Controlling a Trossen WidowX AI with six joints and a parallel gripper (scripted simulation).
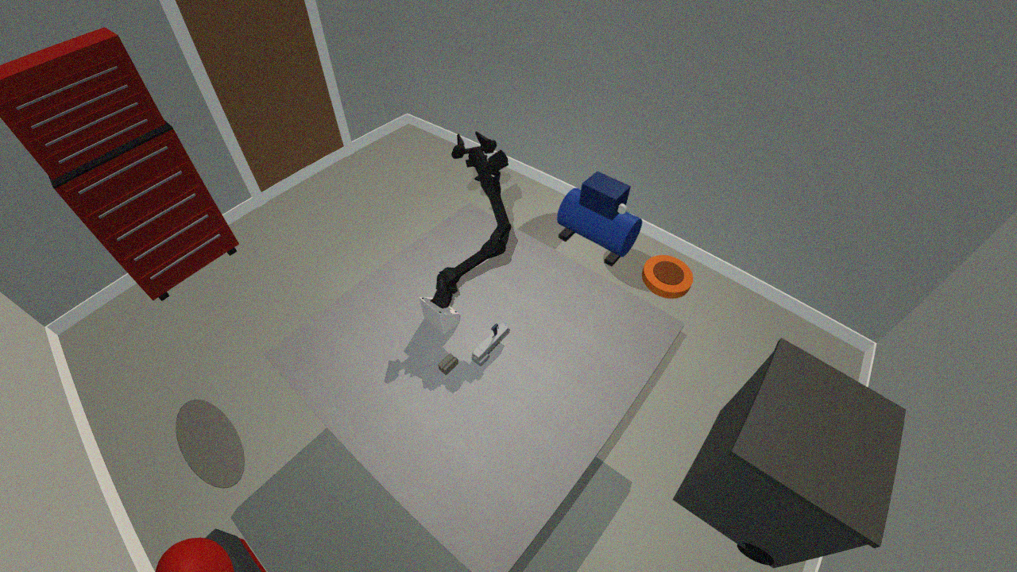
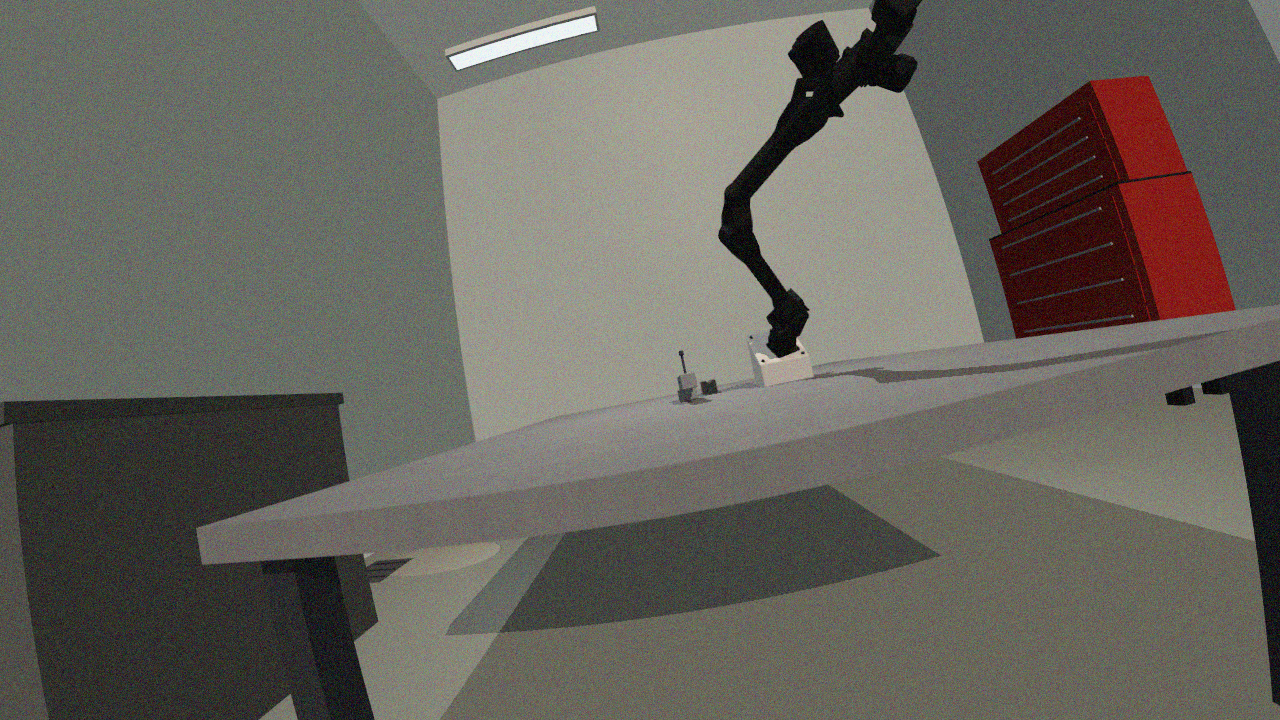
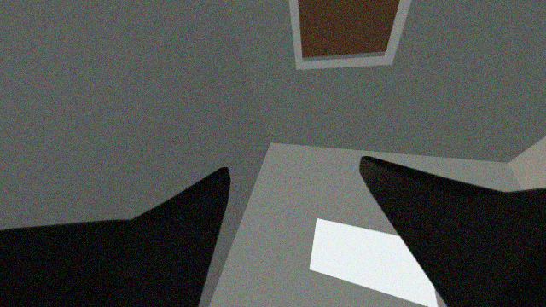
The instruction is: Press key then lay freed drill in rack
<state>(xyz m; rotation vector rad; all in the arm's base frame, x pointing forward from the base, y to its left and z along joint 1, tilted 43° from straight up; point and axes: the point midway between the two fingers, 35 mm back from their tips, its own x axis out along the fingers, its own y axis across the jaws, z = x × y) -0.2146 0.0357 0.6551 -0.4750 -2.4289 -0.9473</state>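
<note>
Now: gripper tip 44 cm short of the dark blue key, 48 cm to the left of it and 50 cm above it. The rest, counted from my gripper tip: drill (43 cm ahead, 53 cm to the right, 54 cm below); then pale grey block (43 cm ahead, 51 cm to the right, 55 cm below); then rack (34 cm ahead, 67 cm to the right, 58 cm below).
</note>
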